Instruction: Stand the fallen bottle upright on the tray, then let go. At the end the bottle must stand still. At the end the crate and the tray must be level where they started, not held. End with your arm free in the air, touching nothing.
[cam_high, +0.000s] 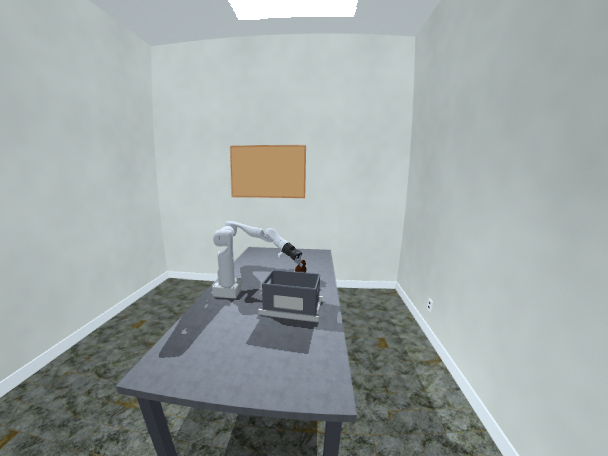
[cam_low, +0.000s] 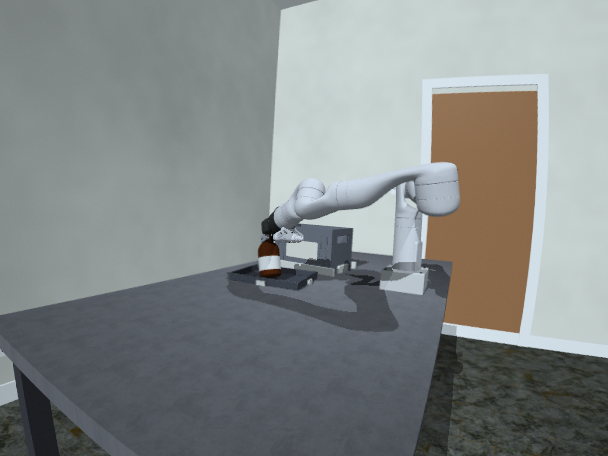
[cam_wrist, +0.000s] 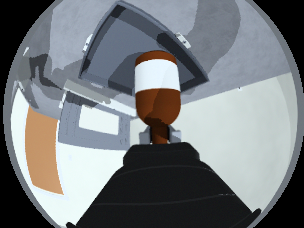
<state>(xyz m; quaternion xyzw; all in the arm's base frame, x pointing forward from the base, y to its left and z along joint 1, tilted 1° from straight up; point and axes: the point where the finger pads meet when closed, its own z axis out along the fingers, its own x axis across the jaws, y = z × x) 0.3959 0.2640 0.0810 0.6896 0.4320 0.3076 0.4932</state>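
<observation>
My hand is 1 cm past the bottle, 1 cm to the right of it and 5 cm above it. Also, from my hand: tray (2 cm behind, 2 cm to the right, 13 cm below); then crate (2 cm ahead, 30 cm to the right, 6 cm below).
</observation>
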